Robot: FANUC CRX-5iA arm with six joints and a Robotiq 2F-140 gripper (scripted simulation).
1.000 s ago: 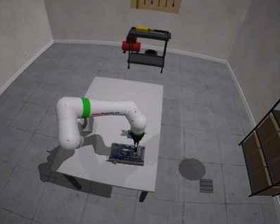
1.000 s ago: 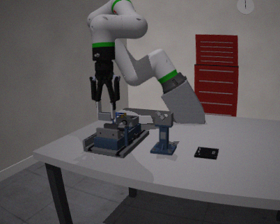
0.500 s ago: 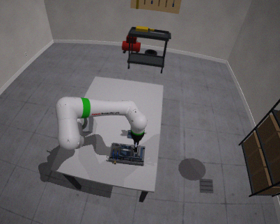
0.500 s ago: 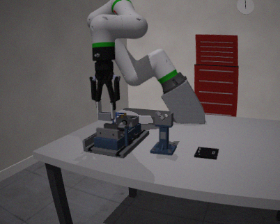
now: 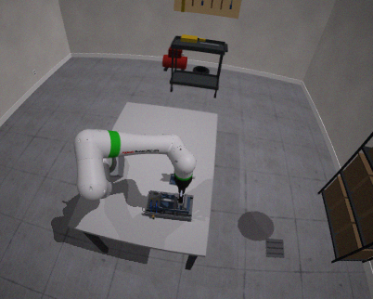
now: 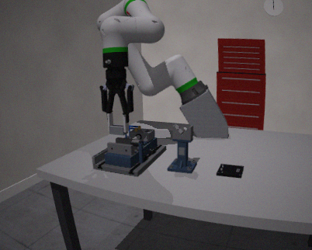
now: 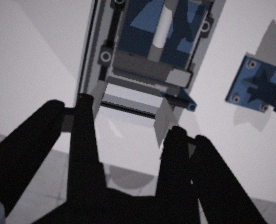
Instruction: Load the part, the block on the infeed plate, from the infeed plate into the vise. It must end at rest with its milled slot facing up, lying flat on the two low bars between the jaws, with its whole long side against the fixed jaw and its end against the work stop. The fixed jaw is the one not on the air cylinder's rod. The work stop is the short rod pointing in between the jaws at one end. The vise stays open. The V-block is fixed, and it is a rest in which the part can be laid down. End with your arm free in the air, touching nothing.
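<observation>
Right now the air cylinder rod is 9 cm behind my hand, 1 cm to the left of it and 9 cm below it. The rest, counted from my hand: part (2 cm below); blue work stop (1 cm behind, 9 cm to the left, 11 cm below); black infeed plate (12 cm behind, 40 cm to the left, 16 cm below).
</observation>
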